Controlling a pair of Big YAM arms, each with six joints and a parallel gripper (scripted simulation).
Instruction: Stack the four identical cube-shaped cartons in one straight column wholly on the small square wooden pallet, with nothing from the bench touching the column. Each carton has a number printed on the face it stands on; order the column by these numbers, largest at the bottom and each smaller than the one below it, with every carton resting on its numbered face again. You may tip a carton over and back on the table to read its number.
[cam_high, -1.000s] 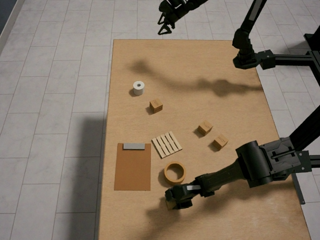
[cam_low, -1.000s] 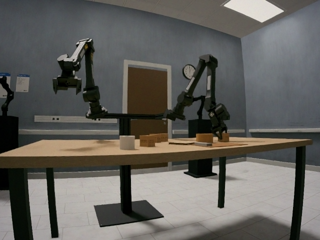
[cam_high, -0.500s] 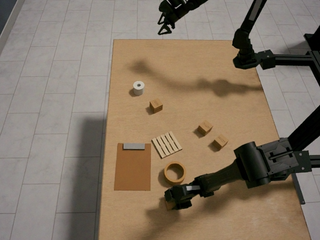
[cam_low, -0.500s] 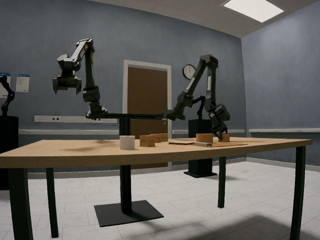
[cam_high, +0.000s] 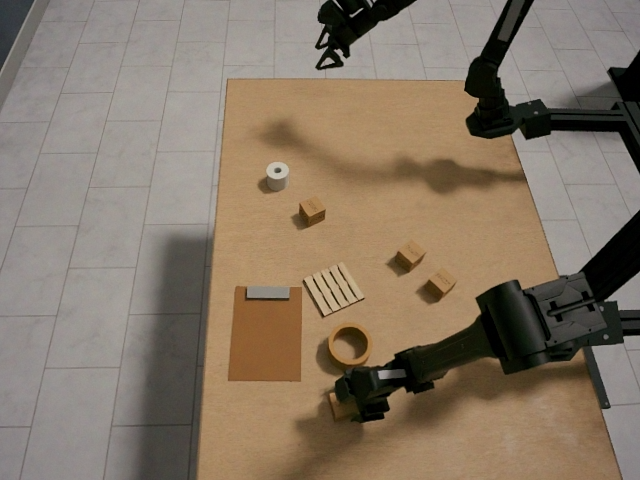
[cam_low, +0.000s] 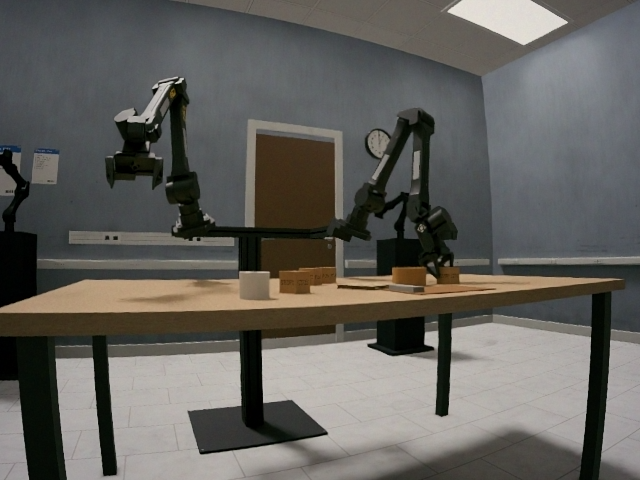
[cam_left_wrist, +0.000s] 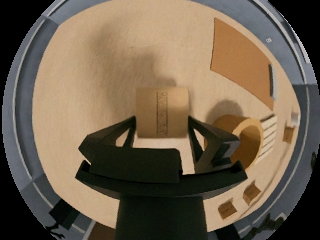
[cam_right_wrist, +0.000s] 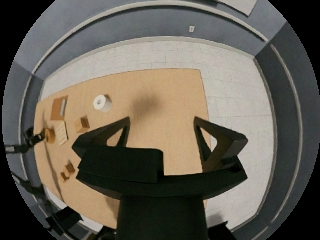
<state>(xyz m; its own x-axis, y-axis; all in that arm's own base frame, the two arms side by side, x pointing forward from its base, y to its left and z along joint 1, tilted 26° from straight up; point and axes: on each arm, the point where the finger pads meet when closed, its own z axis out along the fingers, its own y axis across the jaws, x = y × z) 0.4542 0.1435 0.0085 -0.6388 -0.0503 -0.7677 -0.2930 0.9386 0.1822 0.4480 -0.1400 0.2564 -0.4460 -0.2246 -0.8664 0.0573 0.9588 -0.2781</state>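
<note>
My left gripper is now 19 cm short of the white roll and 66 cm to the left of it.
</note>
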